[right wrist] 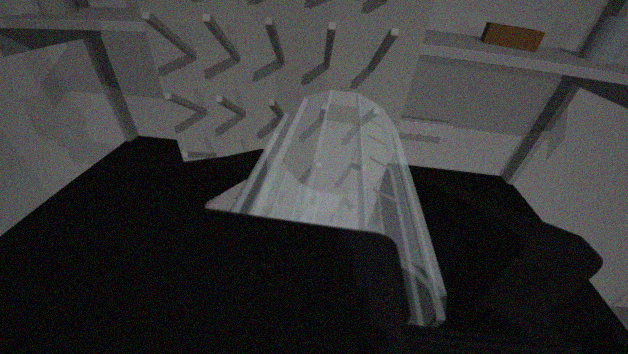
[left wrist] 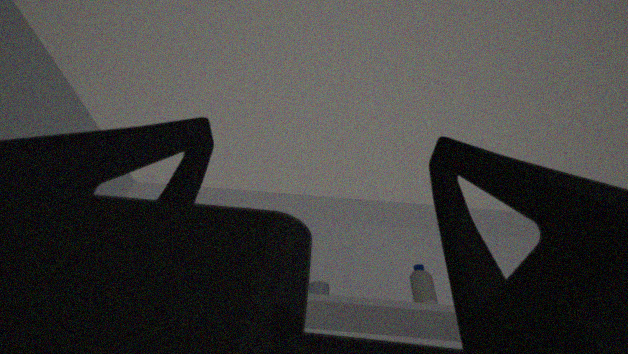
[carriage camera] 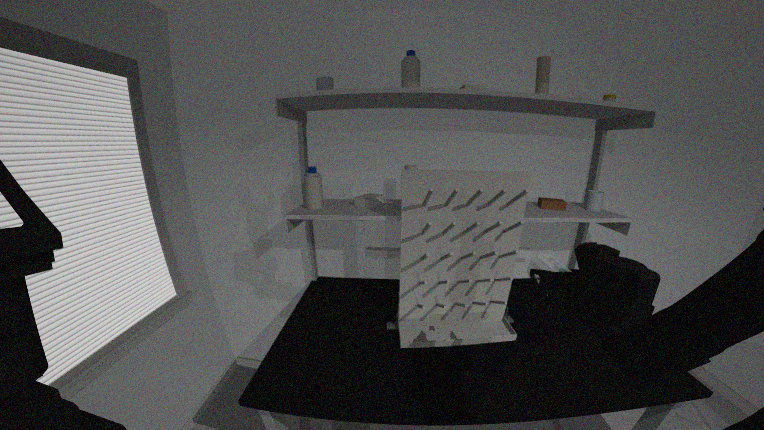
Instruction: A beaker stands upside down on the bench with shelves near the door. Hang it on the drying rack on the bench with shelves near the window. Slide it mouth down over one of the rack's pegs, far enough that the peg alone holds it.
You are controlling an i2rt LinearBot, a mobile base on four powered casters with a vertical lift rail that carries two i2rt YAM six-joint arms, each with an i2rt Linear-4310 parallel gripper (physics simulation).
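Places are measured from the left arm's base along level axes (x right, y ahead, z up), in millimetres.
Pixels of known places: left gripper, between the fingertips: (left wrist: pixel 321 141); right gripper, between the fingertips: (right wrist: pixel 333 169) (carriage camera: pixel 545 271).
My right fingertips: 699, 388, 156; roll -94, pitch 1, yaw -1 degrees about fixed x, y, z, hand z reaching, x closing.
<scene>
For each thing: its top centre in the pictures, then the offset to it from my right fingertips, as dx, dy, dz. "*": a spot on its surface instead. Level surfaces: height alone.
- clear beaker, centre of its top: (right wrist: pixel 340 131) (carriage camera: pixel 555 262) -1, -27, +36
- black bench top, height of its surface: dz -444
- bottle, a spot on its surface: (carriage camera: pixel 313 189) * -681, +484, +100
- orange block, a spot on its surface: (right wrist: pixel 512 37) (carriage camera: pixel 553 205) * +383, +526, +34
- upper shelf, height of its surface: dz +451
- window, a spot on its surface: (carriage camera: pixel 80 186) * -1604, +205, +180
The clear beaker (carriage camera: pixel 551 261) (right wrist: pixel 340 200) is held in my right gripper (carriage camera: pixel 556 273) (right wrist: pixel 333 169), which is shut on it; the dark fingers are hard to make out. In the carriage view the beaker is just right of the white drying rack (carriage camera: pixel 459 180) (right wrist: pixel 245 27), beside its lower peg rows. In the right wrist view some lower pegs show through the glass. No peg is seen inside the beaker, and which end is its mouth is unclear. My left gripper (carriage camera: pixel 56 249) (left wrist: pixel 321 141) is open and empty, far left of the rack.
The rack stands on the black bench top (carriage camera: pixel 342 373). Behind it are a middle shelf (carriage camera: pixel 347 217) with a bottle (carriage camera: pixel 313 189) and an orange block (carriage camera: pixel 551 203) (right wrist: pixel 512 37), and an upper shelf (carriage camera: pixel 465 99) with another bottle (carriage camera: pixel 410 72) (left wrist: pixel 423 286). A window (carriage camera: pixel 80 186) is at the left.
</scene>
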